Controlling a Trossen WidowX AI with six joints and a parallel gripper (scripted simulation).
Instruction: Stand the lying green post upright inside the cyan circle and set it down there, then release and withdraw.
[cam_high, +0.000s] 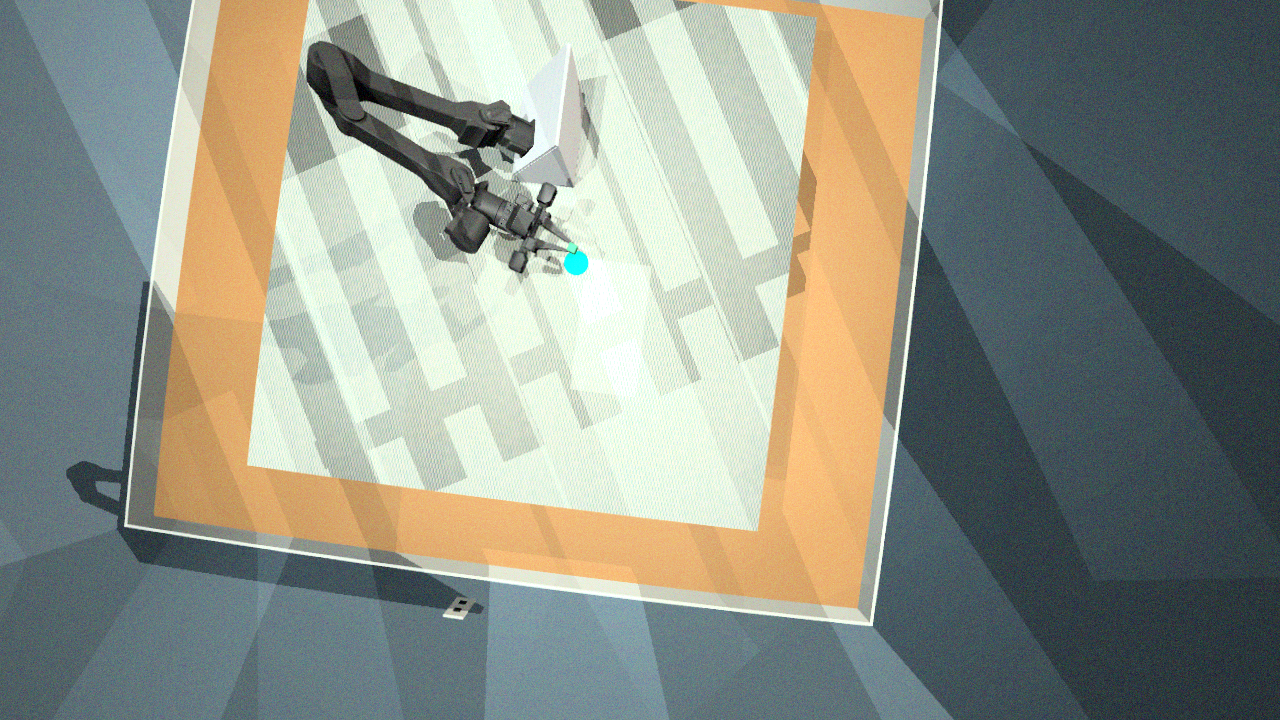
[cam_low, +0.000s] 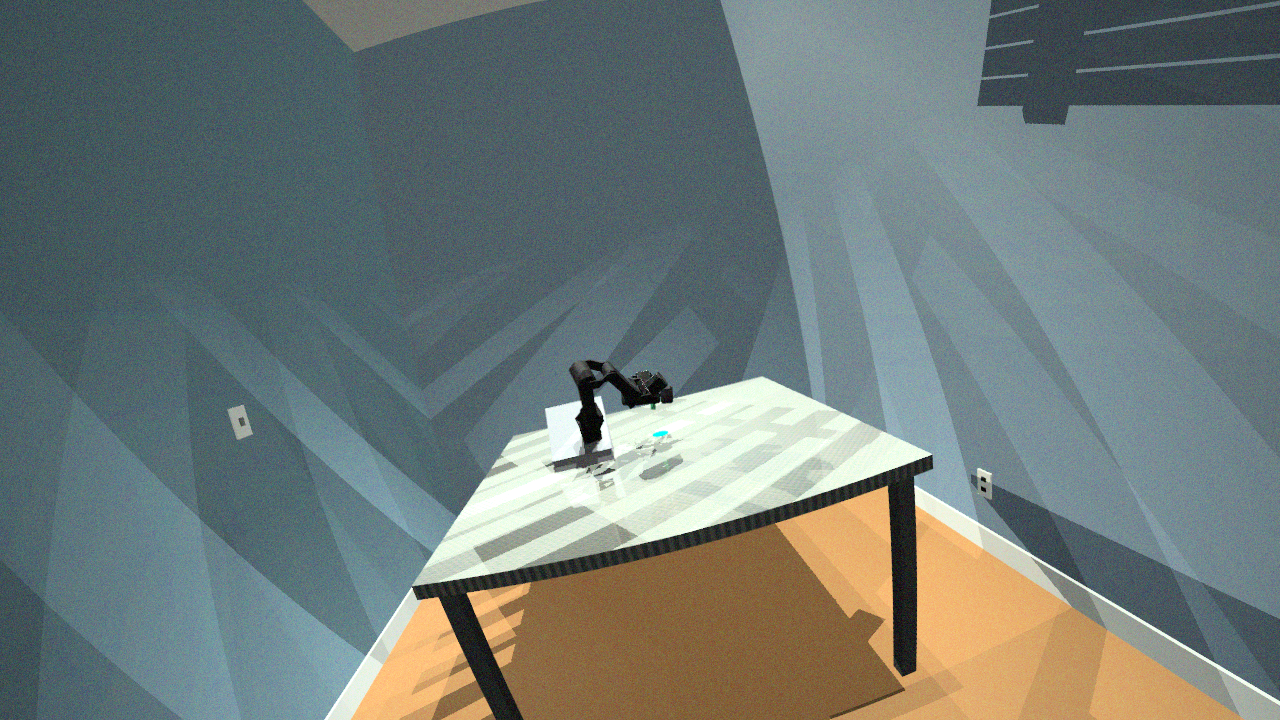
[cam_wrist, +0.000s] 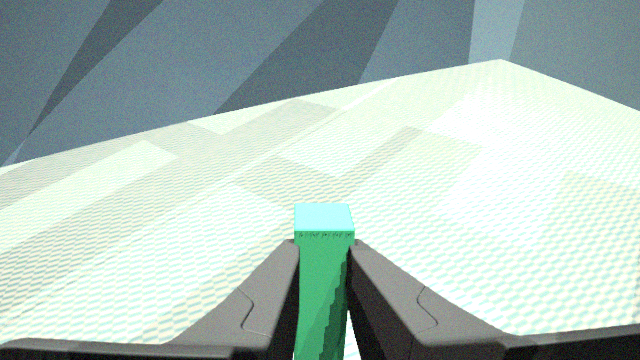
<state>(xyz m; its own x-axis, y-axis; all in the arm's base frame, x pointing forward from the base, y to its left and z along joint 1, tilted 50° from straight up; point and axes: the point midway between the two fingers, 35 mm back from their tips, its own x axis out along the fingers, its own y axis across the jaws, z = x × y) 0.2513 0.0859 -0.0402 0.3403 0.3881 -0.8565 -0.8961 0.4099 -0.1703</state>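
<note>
The cyan circle lies 15 cm below my gripper tip and 1 cm to the right of it. From my gripper tip the other things lie so: green post 2 cm below.
</note>
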